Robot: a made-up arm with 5 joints.
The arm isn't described. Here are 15 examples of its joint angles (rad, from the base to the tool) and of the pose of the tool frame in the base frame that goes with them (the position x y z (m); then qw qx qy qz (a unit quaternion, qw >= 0)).
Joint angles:
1: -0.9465 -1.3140 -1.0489 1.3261 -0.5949
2: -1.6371 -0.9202 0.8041 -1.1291 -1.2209
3: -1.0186 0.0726 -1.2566 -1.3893 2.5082
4: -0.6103 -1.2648 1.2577 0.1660 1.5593
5: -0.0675 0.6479 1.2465 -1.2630 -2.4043
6: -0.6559 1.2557 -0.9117 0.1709 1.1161
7: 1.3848 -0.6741 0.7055 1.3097 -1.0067
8: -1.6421 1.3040 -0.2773 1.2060 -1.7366
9: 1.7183 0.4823 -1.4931 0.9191 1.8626
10: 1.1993 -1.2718 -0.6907 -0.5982 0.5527
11: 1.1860 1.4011 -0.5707 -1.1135 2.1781
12: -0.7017 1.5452 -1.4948 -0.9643 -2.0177
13: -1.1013 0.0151 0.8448 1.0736 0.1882
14: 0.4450 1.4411 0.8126 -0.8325 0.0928
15: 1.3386 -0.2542 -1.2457 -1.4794 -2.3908
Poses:
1: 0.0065 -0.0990 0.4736 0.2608 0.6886 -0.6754 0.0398
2: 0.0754 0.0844 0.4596 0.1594 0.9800 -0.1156 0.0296
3: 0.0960 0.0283 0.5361 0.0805 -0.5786 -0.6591 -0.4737
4: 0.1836 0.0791 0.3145 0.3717 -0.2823 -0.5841 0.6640
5: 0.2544 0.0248 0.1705 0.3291 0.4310 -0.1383 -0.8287
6: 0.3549 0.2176 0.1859 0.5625 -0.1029 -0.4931 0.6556
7: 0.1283 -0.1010 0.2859 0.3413 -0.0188 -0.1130 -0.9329
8: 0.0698 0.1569 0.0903 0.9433 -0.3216 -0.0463 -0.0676
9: 0.0716 -0.2528 0.4615 0.6732 -0.7247 0.1434 0.0322
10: 0.0308 0.2035 0.4778 0.4466 0.6621 0.5797 -0.1618
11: 0.2272 -0.2890 0.1885 0.5347 -0.7968 0.0694 0.2728
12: 0.3287 0.2158 0.2986 0.2503 0.9301 -0.1757 -0.2034
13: 0.1287 0.0974 0.2100 0.8003 -0.0834 0.1599 0.5718
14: 0.1835 -0.0267 0.0584 0.9772 -0.0181 -0.0725 -0.1985
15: 0.0935 0.0672 0.5154 0.2026 0.3986 -0.6495 0.6150
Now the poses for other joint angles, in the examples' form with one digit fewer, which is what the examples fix.
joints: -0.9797 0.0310 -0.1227 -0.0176 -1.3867
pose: 0.229 0.225 0.404 0.650 0.696 -0.265 -0.151
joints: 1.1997 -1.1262 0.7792 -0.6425 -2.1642
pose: 0.137 -0.070 0.457 0.039 -0.465 0.838 0.284
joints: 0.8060 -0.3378 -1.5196 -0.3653 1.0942
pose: 0.047 0.070 0.566 0.318 0.757 0.570 0.038
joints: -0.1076 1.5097 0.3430 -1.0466 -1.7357
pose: 0.274 0.033 0.054 0.620 0.303 -0.218 -0.690
